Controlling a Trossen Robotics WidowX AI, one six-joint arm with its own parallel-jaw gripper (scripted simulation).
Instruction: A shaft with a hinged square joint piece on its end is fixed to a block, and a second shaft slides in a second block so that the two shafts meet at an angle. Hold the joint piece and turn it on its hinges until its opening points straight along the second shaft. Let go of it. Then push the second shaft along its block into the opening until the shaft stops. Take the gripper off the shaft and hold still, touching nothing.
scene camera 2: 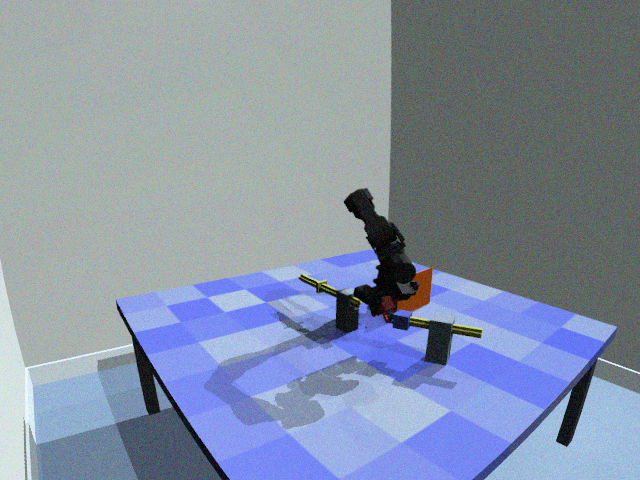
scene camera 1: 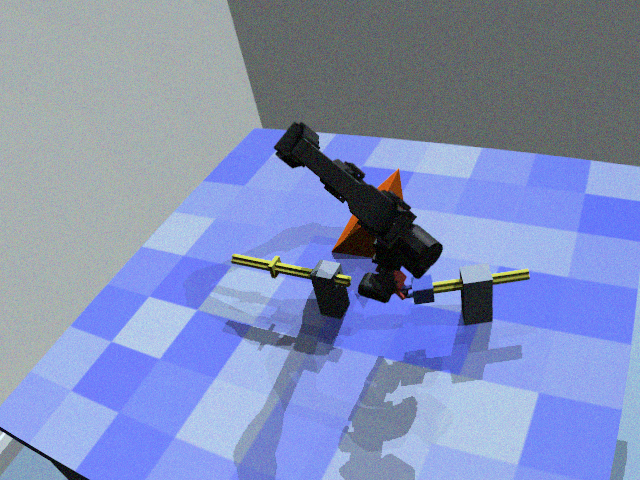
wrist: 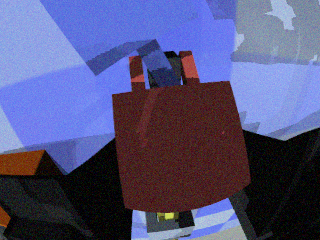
In view: the gripper (scene camera 1: 385,290).
The gripper is seen too in scene camera 2 (scene camera 2: 378,314) and in the wrist view (wrist: 166,130).
